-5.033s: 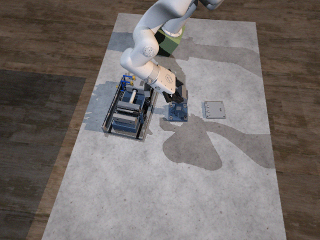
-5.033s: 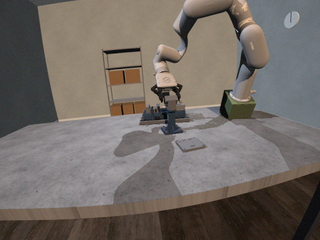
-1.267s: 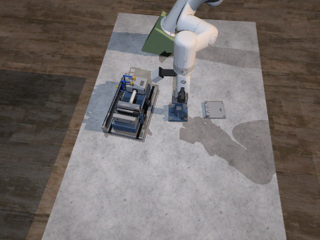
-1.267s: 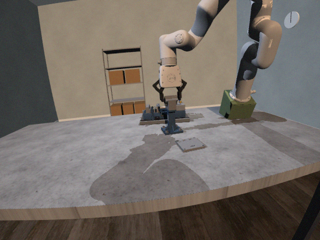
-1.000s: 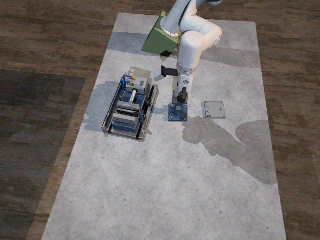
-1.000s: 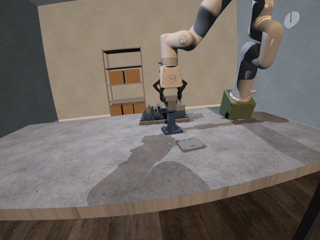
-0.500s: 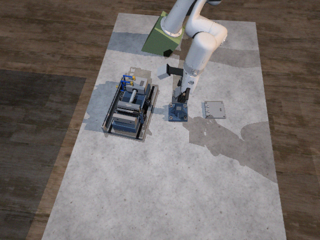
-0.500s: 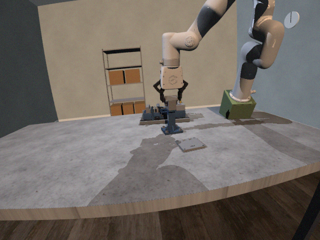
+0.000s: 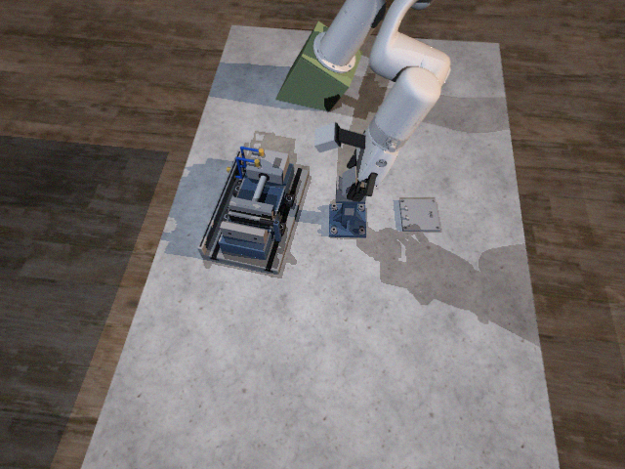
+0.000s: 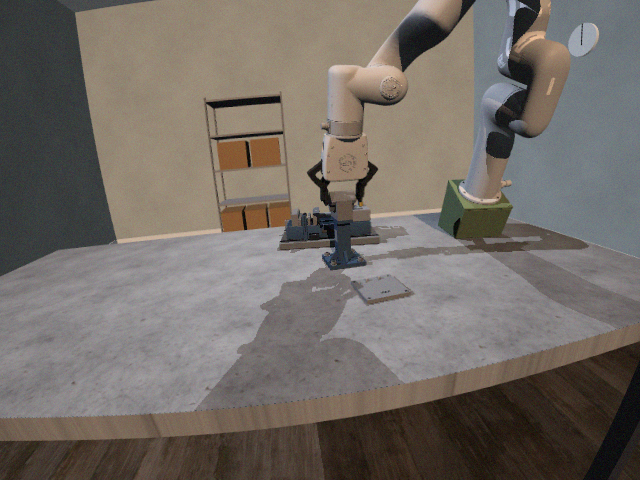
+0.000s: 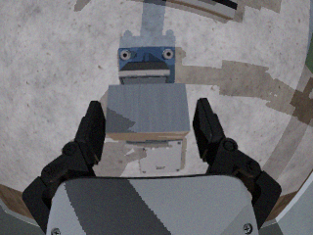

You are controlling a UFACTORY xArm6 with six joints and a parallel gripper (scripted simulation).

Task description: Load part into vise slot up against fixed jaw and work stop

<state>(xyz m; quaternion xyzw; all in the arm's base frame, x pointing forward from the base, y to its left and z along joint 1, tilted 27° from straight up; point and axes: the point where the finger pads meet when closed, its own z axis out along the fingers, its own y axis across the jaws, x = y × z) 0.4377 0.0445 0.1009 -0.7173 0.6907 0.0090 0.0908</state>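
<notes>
Right now my hand is 10 mm above the part. Round my hand: air cylinder rod (220 mm to the right, 90 mm below, 10 mm behind); air cylinder (210 mm to the right, 90 mm below, 90 mm behind); blue vise body (230 mm to the right, 130 mm below, 10 mm ahead).
</notes>
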